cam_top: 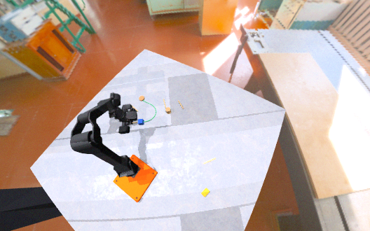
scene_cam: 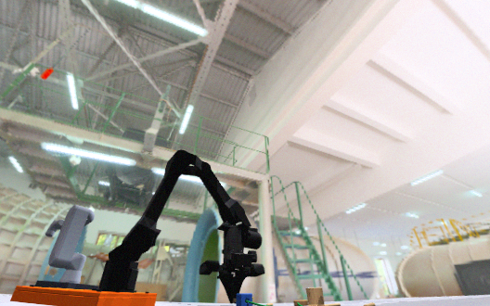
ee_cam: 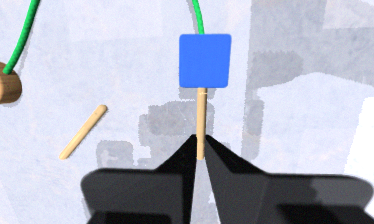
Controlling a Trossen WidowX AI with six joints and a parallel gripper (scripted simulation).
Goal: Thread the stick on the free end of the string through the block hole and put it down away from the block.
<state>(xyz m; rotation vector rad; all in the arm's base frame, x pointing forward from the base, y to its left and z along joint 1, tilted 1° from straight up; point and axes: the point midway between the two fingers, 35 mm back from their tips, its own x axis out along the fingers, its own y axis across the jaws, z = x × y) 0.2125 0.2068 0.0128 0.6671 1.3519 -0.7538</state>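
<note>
My gripper tip is now 5 cm to the left of the blue cube, 4 cm short of it and 1 cm below it. From my gripper tip the other things lie so: thin wooden stick (3 cm to the right, 2 cm ahead, 1 cm above); red piece (17 cm to the left); round wooden button (18 cm ahead, 8 cm to the left).
</note>
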